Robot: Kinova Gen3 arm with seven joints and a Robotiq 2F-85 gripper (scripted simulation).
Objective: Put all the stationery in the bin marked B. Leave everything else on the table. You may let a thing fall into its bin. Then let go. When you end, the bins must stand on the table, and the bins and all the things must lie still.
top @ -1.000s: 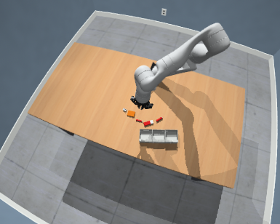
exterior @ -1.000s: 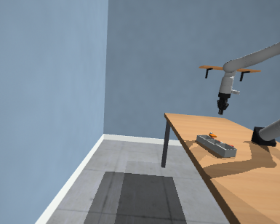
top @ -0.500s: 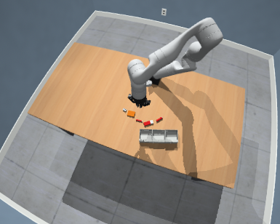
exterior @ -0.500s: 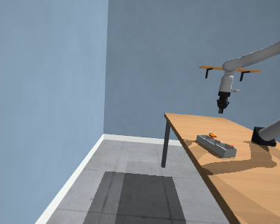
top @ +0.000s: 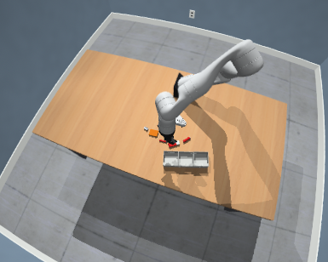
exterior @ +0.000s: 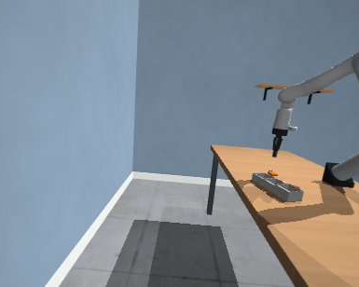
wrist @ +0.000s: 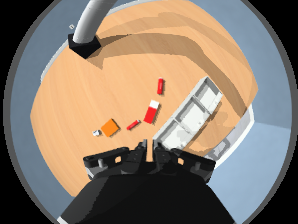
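My hand is 50 mm short of the grey bin row, 120 mm to the right of it and 130 mm above it. Also, from my hand: small pale piece (100 mm behind, 150 mm to the right, 150 mm below); then orange block (80 mm behind, 100 mm to the right, 150 mm below); then red-and-white item (40 mm behind, 40 mm to the left, 150 mm below).
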